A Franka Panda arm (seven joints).
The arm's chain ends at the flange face. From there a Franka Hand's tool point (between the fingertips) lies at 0.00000 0.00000 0.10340 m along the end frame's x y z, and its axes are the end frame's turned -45 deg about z.
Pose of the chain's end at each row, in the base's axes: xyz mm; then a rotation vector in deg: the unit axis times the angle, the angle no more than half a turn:
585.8 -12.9 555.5 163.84 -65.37 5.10
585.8 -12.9 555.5 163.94 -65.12 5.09
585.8 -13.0 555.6 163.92 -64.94 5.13
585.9 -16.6 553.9 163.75 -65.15 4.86
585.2 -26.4 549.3 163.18 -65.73 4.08
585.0 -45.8 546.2 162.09 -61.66 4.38
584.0 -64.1 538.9 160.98 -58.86 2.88
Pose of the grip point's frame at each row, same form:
589.0 -21.0 452.5 175.44 2.29 2.62
589.0 -21.0 452.5 175.44 2.56 2.61
589.0 -21.3 452.6 175.35 2.72 2.60
588.7 -24.9 450.9 175.34 2.46 2.30
586.9 -34.9 446.3 175.24 1.71 1.39
585.7 -58.6 443.6 172.79 5.05 0.26
582.0 -79.8 436.7 171.18 7.22 -2.26

